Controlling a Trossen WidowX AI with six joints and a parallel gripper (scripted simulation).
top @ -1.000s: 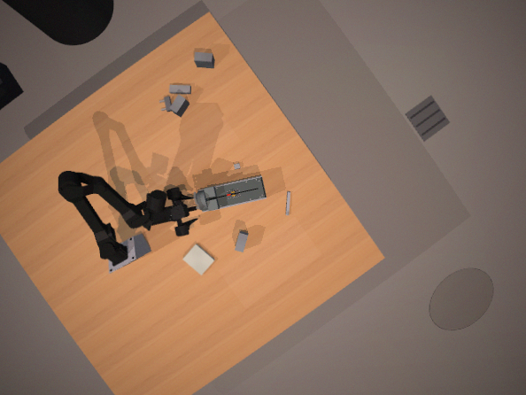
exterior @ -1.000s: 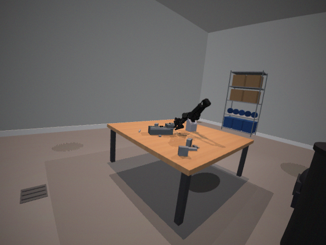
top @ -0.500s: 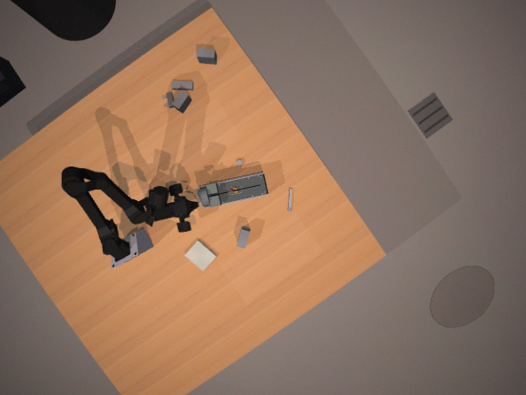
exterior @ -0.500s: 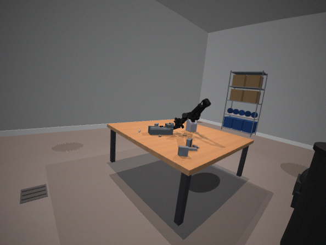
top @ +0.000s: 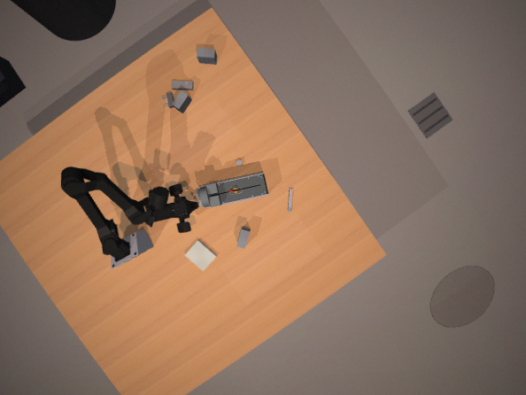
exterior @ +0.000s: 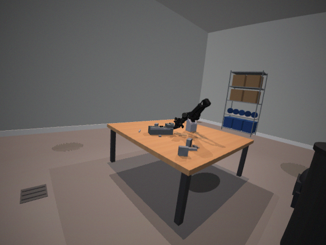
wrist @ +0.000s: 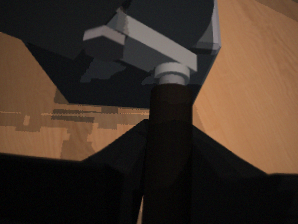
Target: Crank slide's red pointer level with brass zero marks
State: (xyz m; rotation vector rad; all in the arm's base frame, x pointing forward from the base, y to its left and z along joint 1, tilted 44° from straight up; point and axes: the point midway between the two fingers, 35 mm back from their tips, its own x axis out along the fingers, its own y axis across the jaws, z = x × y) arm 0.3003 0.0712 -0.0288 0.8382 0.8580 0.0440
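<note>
Now: the red pointer 15 cm ahead of my gripper tip, 3 cm above it and 2 cm to the right of it. The rest, counted from my gripper tip: white square plate (19 cm to the right, 10 cm behind, 4 cm below); small grey cube (23 cm ahead, 7 cm to the left, 4 cm below); dark crank handle (2 cm behind, 2 cm above).
</note>
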